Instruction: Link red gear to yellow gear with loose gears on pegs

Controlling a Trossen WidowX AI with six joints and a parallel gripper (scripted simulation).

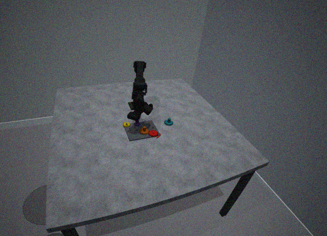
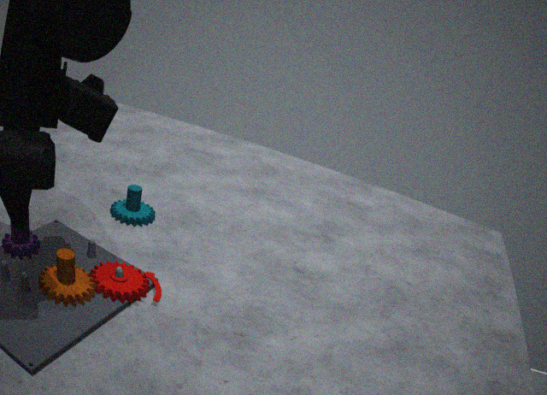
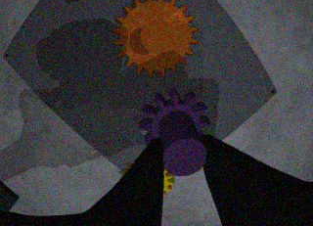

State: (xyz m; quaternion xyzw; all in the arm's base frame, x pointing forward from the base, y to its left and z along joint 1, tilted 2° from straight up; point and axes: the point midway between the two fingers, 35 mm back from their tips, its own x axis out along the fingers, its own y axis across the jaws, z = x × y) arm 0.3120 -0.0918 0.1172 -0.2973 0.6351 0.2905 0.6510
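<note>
My gripper tip is 60 mm above the orange gear, 40 mm to the right of it and 30 mm short of it. Also, from my gripper tip: red gear (90 mm to the left, 70 mm below, 60 mm ahead); yellow gear (70 mm below, 70 mm behind, 50 mm to the right); purple gear (10 mm below).
</note>
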